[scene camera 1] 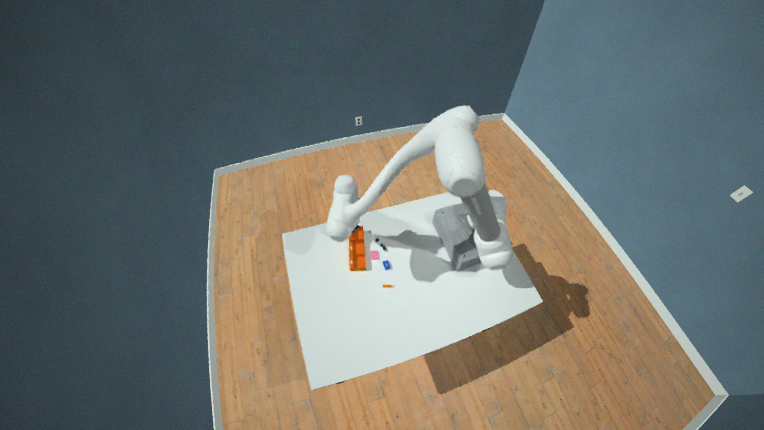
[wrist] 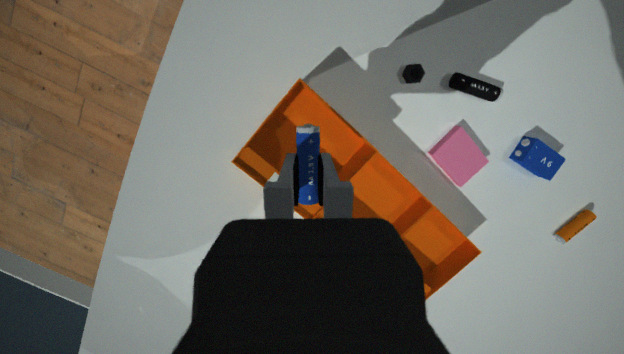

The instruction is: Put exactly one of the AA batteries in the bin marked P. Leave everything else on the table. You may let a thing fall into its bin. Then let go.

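Frame: origin at the arm's base, x ahead, y left, z up, level; centimetres.
Seen in the pictures: gripper, fingertip midpoint: (scene camera 1: 355, 229) (wrist: 308, 168).
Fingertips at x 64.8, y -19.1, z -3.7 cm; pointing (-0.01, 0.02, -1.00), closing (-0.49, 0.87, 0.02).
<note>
Pixels of each thing's top centre, then the offset from my fingertips to it. "*": a spot on its surface instead. Level surfaces: height alone.
- blue AA battery, top centre: (wrist: 308, 167) dz +1.2, dx -0.4, dy -0.2 cm
- end compartment, surface spot: (wrist: 325, 125) * dz -7.4, dx -2.7, dy +0.6 cm
- orange divided box, top centre: (wrist: 377, 217) (scene camera 1: 356, 246) dz -3.5, dx +1.8, dy +8.1 cm
- black AA battery, top centre: (wrist: 481, 87) (scene camera 1: 383, 247) dz -6.7, dx -12.8, dy +11.3 cm
- orange battery, top centre: (wrist: 579, 230) (scene camera 1: 386, 285) dz -6.7, dx -7.3, dy +33.2 cm
- white table, surface height: dz -8.1 cm
- black hex piece, top centre: (wrist: 415, 73) (scene camera 1: 377, 239) dz -7.3, dx -10.7, dy +5.3 cm
- pink block, top centre: (wrist: 461, 158) (scene camera 1: 374, 254) dz -7.1, dx -6.6, dy +14.0 cm
- blue 9 V battery, top centre: (wrist: 543, 159) (scene camera 1: 386, 264) dz -6.4, dx -10.9, dy +21.7 cm
My gripper (wrist: 308, 168) is shut on a blue AA battery (wrist: 308, 150) and holds it above the end compartment (wrist: 325, 125) of the orange divided box (scene camera 1: 357, 261) (wrist: 362, 159). A small part of a white label shows beside the left finger in the wrist view; its letter cannot be read. In the scene view the wrist stands over the box's far end; the fingers are mostly hidden. A black AA battery (scene camera 1: 383, 247) (wrist: 475, 87) lies on the table beside the box. An orange battery (scene camera 1: 387, 285) (wrist: 575, 226) lies farther off; its marking is too small to read.
Beside the box, on the white table (scene camera 1: 347, 331) (wrist: 200, 100), are a black hex piece (scene camera 1: 376, 240) (wrist: 413, 73), a pink block (scene camera 1: 374, 255) (wrist: 458, 156) and a blue 9 V battery (scene camera 1: 386, 264) (wrist: 537, 158). The table's edge is left of the box in the wrist view.
</note>
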